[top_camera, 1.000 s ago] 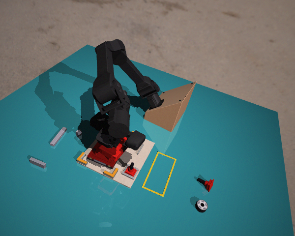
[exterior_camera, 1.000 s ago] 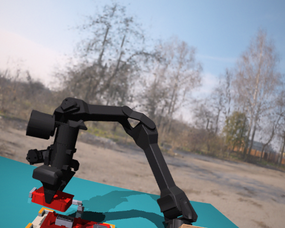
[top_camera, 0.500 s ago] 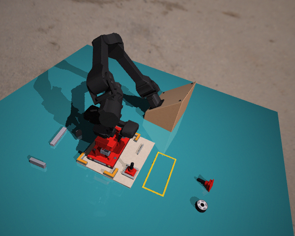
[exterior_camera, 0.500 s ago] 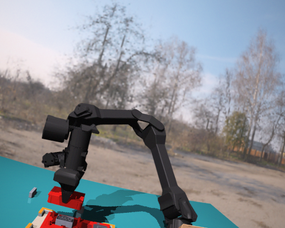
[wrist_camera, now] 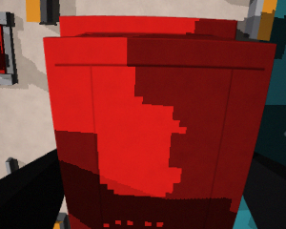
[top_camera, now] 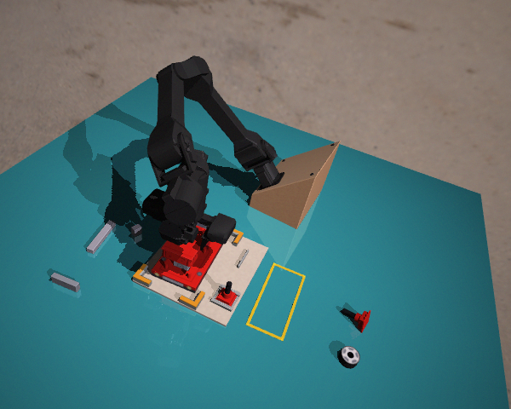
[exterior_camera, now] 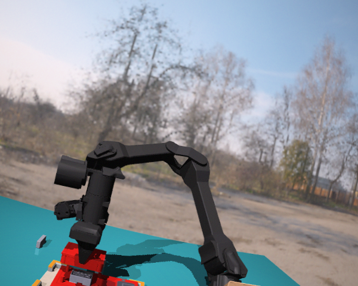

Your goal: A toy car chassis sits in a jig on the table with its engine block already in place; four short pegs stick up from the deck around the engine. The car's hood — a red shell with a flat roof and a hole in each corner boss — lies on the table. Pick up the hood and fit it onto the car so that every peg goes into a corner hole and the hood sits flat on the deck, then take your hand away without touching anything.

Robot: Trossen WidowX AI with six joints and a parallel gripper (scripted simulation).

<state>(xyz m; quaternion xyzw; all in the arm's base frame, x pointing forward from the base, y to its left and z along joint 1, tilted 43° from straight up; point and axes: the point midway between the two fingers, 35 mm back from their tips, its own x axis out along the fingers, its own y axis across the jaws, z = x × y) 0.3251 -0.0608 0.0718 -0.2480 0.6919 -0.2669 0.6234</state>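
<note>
The grey engine block is 60 mm below my gripper tip. Also, from my gripper tip: red hood: right at my gripper tip; black wheel: 410 mm to the left, 80 mm below, 50 mm ahead.
</note>
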